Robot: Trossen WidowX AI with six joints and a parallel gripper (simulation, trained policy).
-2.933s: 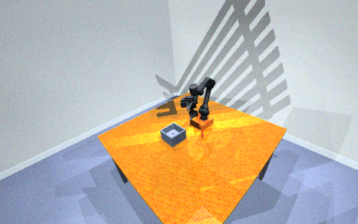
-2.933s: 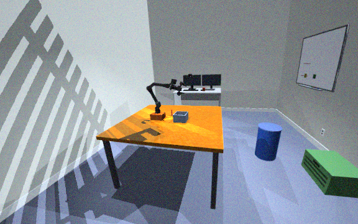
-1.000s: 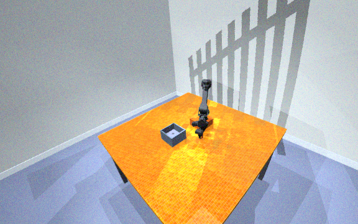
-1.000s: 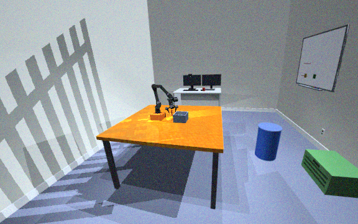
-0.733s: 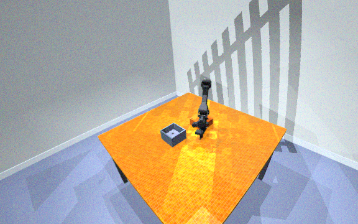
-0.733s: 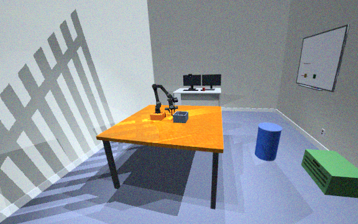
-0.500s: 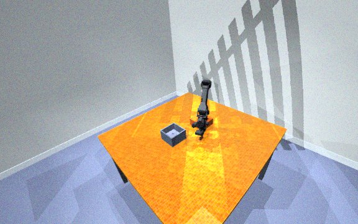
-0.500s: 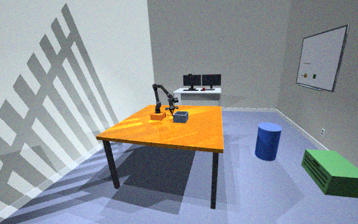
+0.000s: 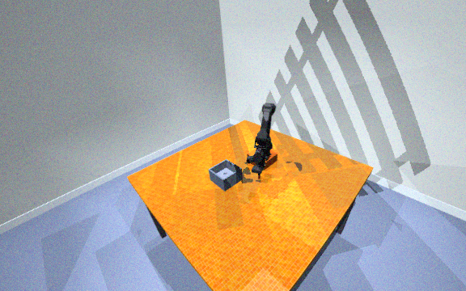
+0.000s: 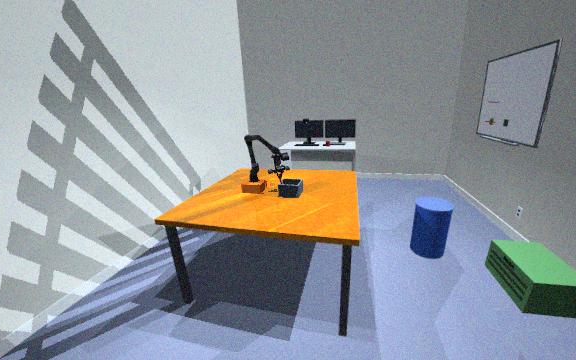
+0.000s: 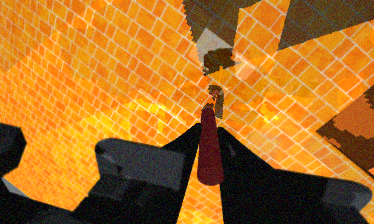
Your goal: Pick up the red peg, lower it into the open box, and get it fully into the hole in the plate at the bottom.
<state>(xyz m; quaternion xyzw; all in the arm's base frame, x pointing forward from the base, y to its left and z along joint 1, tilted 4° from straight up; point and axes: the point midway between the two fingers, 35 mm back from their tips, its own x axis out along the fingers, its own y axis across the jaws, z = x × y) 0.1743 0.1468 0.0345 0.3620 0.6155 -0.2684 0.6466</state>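
The plate is 17 cm ahead of my gripper tip, 15 cm to the right of it and 1 cm below it. From my gripper tip the other things lie so: grey box 17 cm ahead, 15 cm to the right, 3 cm below; then red peg 1 cm above.
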